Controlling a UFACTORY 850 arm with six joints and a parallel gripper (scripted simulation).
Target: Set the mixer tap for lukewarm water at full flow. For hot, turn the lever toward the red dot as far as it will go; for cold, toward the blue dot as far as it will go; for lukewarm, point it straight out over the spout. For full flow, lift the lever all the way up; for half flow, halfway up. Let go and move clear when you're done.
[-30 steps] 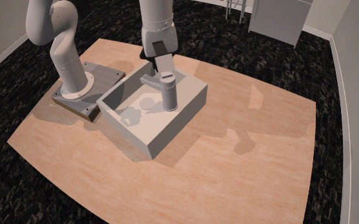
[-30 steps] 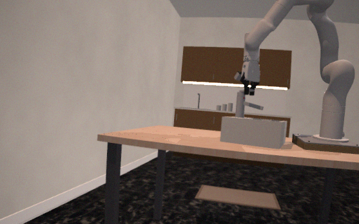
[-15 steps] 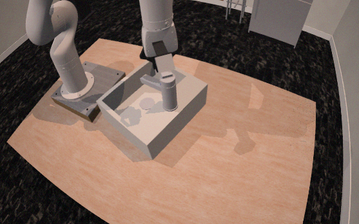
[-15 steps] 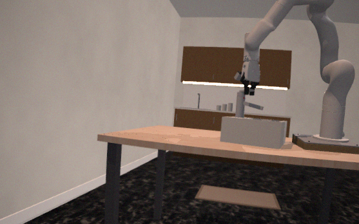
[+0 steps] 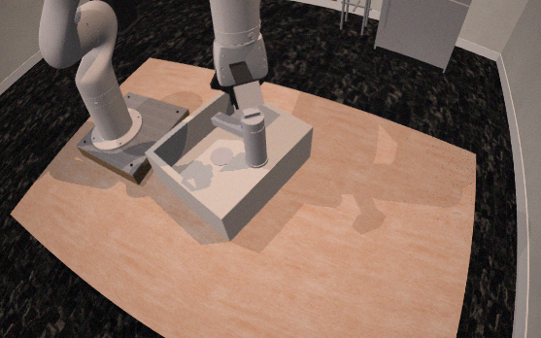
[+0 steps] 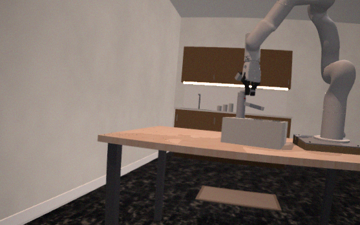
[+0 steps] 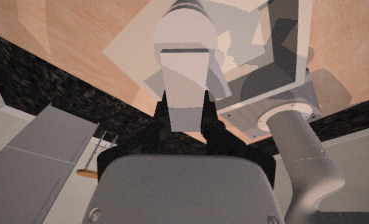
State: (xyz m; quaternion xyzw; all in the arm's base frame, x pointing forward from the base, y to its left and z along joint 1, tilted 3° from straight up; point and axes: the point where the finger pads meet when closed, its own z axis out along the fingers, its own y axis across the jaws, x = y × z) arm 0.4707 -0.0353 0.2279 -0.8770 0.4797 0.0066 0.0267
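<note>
My gripper is now 20 mm to the left of the flat lever and 10 mm short of it. Round my hand: grey mixer tap 40 mm below, 30 mm to the right, 20 mm ahead; then grey sink basin 230 mm below, 70 mm behind.
</note>
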